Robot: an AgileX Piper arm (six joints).
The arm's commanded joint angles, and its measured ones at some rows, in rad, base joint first. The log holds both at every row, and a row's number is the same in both.
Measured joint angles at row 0: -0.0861 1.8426 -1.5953 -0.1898 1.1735 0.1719
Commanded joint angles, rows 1 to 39: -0.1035 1.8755 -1.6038 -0.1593 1.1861 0.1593; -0.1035 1.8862 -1.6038 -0.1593 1.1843 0.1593; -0.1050 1.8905 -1.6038 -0.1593 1.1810 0.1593; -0.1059 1.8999 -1.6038 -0.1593 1.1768 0.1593; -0.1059 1.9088 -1.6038 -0.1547 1.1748 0.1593; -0.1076 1.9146 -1.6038 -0.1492 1.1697 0.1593; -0.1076 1.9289 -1.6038 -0.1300 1.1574 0.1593; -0.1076 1.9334 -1.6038 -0.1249 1.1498 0.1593; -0.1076 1.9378 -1.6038 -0.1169 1.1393 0.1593; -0.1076 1.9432 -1.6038 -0.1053 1.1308 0.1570; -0.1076 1.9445 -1.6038 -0.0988 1.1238 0.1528; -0.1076 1.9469 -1.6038 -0.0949 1.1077 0.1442; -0.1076 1.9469 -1.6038 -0.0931 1.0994 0.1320; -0.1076 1.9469 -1.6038 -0.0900 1.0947 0.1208; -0.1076 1.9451 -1.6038 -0.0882 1.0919 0.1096; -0.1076 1.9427 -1.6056 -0.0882 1.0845 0.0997; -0.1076 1.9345 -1.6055 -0.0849 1.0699 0.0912; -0.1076 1.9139 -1.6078 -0.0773 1.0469 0.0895; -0.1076 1.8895 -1.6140 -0.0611 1.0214 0.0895; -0.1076 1.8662 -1.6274 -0.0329 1.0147 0.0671; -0.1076 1.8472 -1.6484 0.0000 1.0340 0.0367; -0.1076 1.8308 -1.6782 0.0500 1.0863 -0.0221; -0.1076 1.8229 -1.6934 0.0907 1.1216 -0.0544; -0.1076 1.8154 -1.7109 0.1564 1.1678 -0.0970; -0.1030 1.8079 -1.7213 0.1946 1.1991 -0.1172; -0.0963 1.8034 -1.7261 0.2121 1.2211 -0.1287; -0.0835 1.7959 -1.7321 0.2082 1.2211 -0.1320; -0.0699 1.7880 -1.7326 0.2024 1.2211 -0.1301; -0.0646 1.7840 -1.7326 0.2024 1.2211 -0.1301; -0.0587 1.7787 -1.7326 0.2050 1.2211 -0.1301; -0.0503 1.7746 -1.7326 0.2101 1.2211 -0.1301; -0.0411 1.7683 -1.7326 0.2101 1.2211 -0.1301; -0.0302 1.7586 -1.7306 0.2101 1.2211 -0.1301; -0.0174 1.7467 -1.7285 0.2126 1.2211 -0.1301; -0.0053 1.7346 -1.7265 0.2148 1.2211 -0.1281; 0.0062 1.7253 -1.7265 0.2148 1.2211 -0.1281; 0.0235 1.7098 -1.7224 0.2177 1.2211 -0.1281; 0.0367 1.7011 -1.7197 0.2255 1.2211 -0.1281; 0.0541 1.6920 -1.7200 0.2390 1.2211 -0.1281
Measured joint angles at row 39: 0.0000 1.7449 -1.7227 0.2009 1.2289 -0.1220
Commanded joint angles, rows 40 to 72: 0.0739 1.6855 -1.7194 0.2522 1.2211 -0.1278; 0.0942 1.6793 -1.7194 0.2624 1.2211 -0.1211; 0.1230 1.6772 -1.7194 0.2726 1.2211 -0.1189; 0.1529 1.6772 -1.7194 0.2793 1.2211 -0.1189; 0.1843 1.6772 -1.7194 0.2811 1.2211 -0.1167; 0.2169 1.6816 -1.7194 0.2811 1.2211 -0.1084; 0.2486 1.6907 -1.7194 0.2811 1.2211 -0.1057; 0.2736 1.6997 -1.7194 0.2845 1.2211 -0.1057; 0.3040 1.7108 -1.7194 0.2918 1.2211 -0.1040; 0.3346 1.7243 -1.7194 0.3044 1.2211 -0.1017; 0.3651 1.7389 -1.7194 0.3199 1.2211 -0.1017; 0.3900 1.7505 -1.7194 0.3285 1.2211 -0.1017; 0.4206 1.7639 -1.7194 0.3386 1.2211 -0.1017; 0.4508 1.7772 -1.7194 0.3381 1.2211 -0.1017; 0.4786 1.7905 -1.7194 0.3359 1.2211 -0.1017; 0.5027 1.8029 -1.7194 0.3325 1.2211 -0.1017; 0.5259 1.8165 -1.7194 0.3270 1.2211 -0.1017; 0.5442 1.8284 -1.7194 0.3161 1.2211 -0.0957; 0.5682 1.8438 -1.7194 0.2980 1.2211 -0.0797; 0.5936 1.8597 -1.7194 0.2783 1.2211 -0.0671; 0.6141 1.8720 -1.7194 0.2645 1.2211 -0.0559; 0.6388 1.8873 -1.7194 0.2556 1.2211 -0.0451; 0.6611 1.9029 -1.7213 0.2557 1.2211 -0.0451; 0.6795 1.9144 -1.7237 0.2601 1.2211 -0.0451; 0.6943 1.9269 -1.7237 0.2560 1.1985 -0.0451; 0.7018 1.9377 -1.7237 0.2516 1.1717 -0.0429; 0.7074 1.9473 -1.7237 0.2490 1.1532 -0.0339; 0.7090 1.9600 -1.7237 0.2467 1.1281 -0.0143; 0.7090 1.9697 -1.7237 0.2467 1.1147 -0.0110; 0.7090 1.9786 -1.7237 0.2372 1.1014 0.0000; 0.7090 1.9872 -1.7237 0.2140 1.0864 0.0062; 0.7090 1.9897 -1.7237 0.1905 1.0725 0.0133; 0.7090 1.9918 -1.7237 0.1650 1.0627 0.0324
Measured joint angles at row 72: 0.7101 1.9801 -1.7227 0.2451 1.1255 -0.0114
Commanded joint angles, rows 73 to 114: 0.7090 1.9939 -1.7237 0.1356 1.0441 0.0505; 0.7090 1.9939 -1.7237 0.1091 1.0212 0.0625; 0.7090 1.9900 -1.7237 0.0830 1.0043 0.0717; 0.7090 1.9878 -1.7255 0.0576 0.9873 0.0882; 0.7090 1.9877 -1.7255 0.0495 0.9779 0.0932; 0.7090 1.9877 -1.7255 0.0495 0.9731 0.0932; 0.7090 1.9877 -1.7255 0.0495 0.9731 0.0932; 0.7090 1.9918 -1.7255 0.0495 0.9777 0.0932; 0.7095 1.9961 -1.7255 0.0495 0.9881 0.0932; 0.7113 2.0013 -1.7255 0.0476 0.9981 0.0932; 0.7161 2.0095 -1.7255 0.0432 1.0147 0.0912; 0.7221 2.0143 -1.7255 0.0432 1.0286 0.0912; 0.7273 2.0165 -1.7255 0.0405 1.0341 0.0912; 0.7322 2.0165 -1.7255 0.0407 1.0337 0.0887; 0.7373 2.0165 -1.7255 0.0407 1.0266 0.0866; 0.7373 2.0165 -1.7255 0.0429 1.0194 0.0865; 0.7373 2.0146 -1.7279 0.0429 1.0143 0.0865; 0.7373 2.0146 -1.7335 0.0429 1.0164 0.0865; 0.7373 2.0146 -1.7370 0.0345 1.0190 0.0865; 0.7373 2.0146 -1.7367 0.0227 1.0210 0.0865; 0.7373 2.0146 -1.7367 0.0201 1.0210 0.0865; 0.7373 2.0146 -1.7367 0.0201 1.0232 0.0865; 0.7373 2.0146 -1.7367 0.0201 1.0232 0.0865; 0.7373 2.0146 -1.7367 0.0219 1.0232 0.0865; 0.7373 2.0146 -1.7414 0.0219 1.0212 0.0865; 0.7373 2.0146 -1.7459 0.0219 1.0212 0.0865; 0.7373 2.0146 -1.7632 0.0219 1.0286 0.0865; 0.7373 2.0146 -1.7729 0.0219 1.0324 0.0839; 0.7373 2.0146 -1.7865 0.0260 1.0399 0.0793; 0.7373 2.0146 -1.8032 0.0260 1.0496 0.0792; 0.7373 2.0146 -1.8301 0.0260 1.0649 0.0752; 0.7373 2.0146 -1.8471 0.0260 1.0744 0.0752; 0.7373 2.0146 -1.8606 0.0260 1.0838 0.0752; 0.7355 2.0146 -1.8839 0.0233 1.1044 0.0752; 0.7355 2.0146 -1.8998 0.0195 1.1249 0.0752; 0.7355 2.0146 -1.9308 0.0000 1.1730 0.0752; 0.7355 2.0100 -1.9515 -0.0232 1.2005 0.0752; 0.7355 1.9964 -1.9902 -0.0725 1.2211 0.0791; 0.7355 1.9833 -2.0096 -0.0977 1.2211 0.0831; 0.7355 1.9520 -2.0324 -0.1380 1.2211 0.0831; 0.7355 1.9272 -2.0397 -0.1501 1.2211 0.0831; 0.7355 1.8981 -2.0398 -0.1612 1.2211 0.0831
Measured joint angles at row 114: 0.7379 1.9951 -2.0029 -0.0910 1.2055 0.0842
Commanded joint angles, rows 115 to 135: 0.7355 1.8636 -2.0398 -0.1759 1.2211 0.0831; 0.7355 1.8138 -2.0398 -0.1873 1.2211 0.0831; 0.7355 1.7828 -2.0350 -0.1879 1.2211 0.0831; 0.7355 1.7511 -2.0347 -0.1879 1.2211 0.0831; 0.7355 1.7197 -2.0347 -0.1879 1.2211 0.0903; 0.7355 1.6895 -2.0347 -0.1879 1.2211 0.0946; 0.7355 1.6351 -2.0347 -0.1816 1.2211 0.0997; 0.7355 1.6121 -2.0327 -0.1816 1.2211 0.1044; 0.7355 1.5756 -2.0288 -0.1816 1.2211 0.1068; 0.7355 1.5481 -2.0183 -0.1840 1.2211 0.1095; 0.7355 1.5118 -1.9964 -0.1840 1.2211 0.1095; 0.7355 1.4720 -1.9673 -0.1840 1.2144 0.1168; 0.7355 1.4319 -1.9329 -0.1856 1.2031 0.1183; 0.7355 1.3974 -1.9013 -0.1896 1.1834 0.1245; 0.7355 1.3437 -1.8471 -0.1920 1.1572 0.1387; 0.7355 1.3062 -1.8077 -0.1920 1.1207 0.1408; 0.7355 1.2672 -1.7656 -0.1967 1.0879 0.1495; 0.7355 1.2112 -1.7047 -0.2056 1.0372 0.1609; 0.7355 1.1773 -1.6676 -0.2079 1.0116 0.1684; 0.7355 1.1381 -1.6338 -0.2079 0.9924 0.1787; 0.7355 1.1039 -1.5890 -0.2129 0.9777 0.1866
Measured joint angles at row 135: 0.7379 1.2382 -1.7325 -0.1909 1.0795 0.1477
